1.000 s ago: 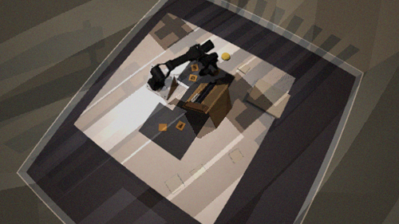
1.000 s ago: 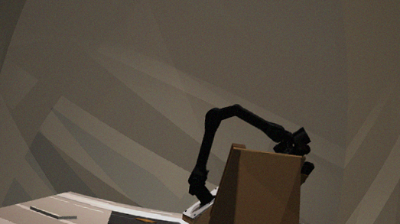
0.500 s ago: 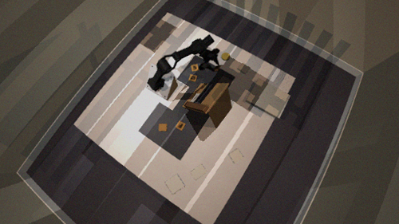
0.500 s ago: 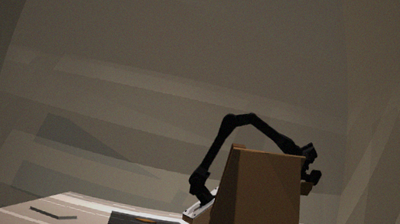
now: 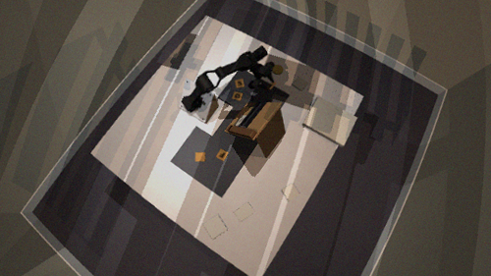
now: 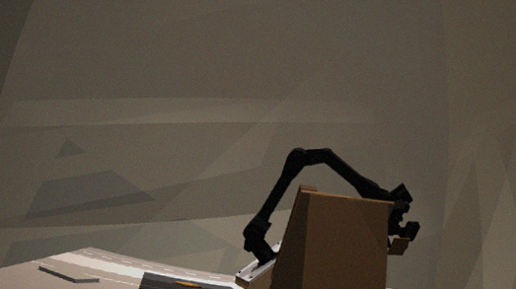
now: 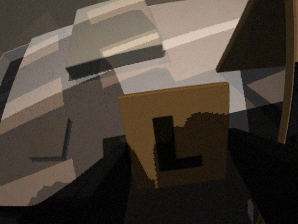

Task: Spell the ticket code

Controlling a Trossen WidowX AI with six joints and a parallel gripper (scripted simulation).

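My gripper tip is 23 cm to the left of the white ticket, 9 cm above it and 8 cm past it. Round my gripper tip: yellow object: 23 cm to the left, 17 cm below, 4 cm behind; letter tile: right at my gripper tip; dark mat: 27 cm to the right, 17 cm below, 16 cm behind.
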